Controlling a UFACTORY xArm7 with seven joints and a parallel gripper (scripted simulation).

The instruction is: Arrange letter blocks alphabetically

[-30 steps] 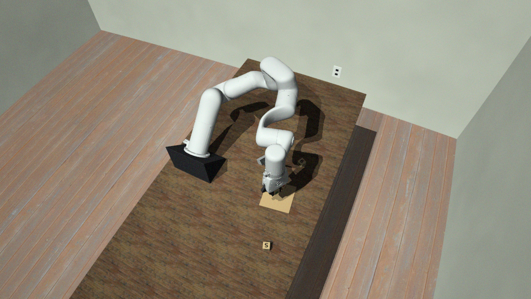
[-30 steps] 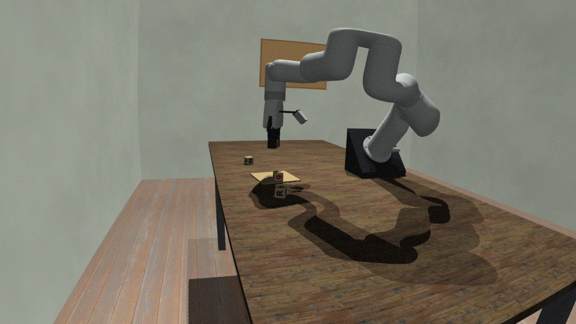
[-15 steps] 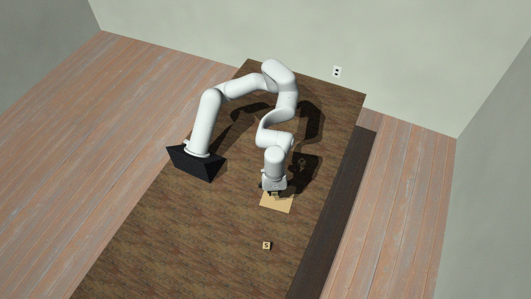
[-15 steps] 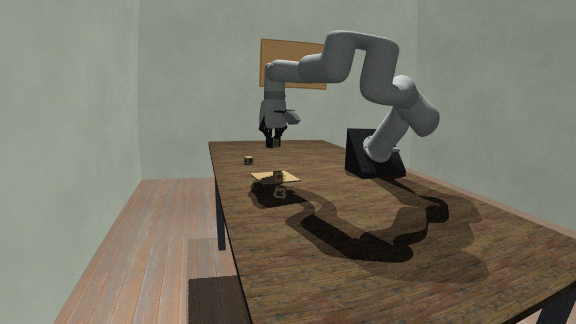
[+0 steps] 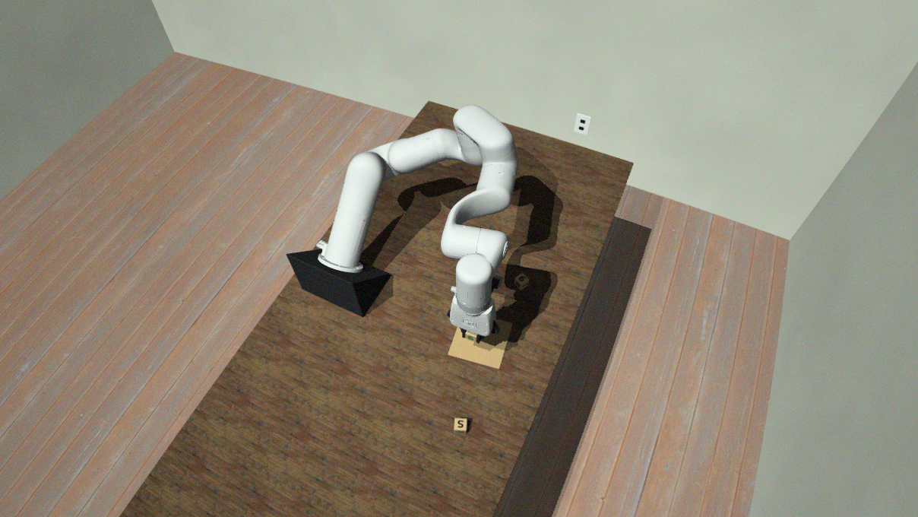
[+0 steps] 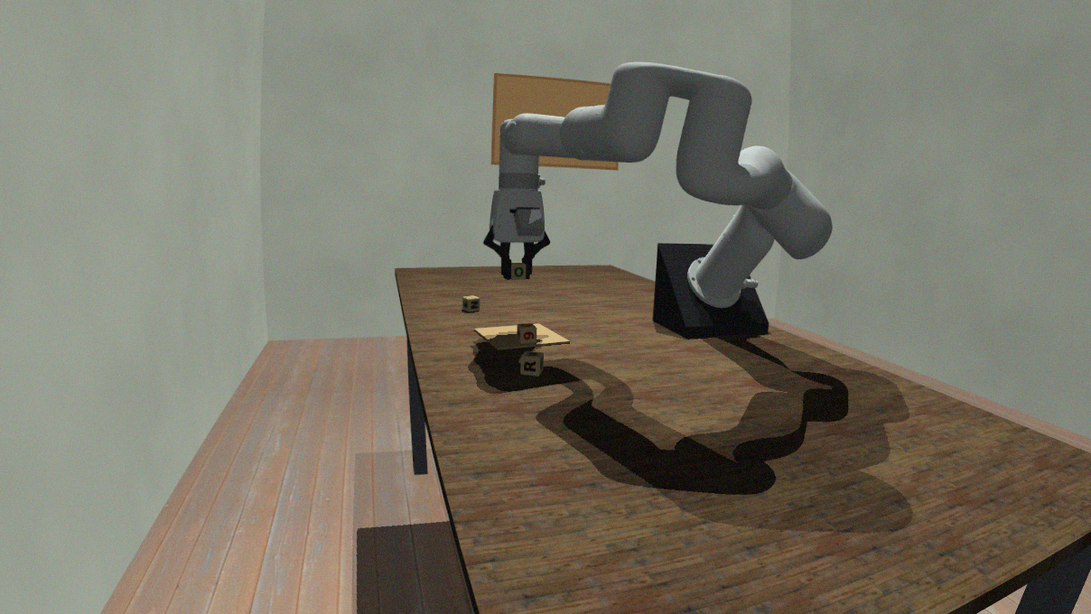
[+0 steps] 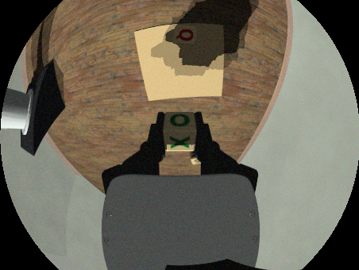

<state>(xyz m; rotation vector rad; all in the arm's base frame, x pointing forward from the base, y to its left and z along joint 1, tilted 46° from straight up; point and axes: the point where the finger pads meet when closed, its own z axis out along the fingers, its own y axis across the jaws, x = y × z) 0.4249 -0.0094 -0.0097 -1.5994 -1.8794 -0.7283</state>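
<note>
The tan mat lies 50 mm to the left of my hand and 120 mm below it. Round my hand: S block (70 mm ahead, 190 mm to the right, 110 mm below); then red-marked block (10 mm behind, 100 mm to the left, 110 mm below).
</note>
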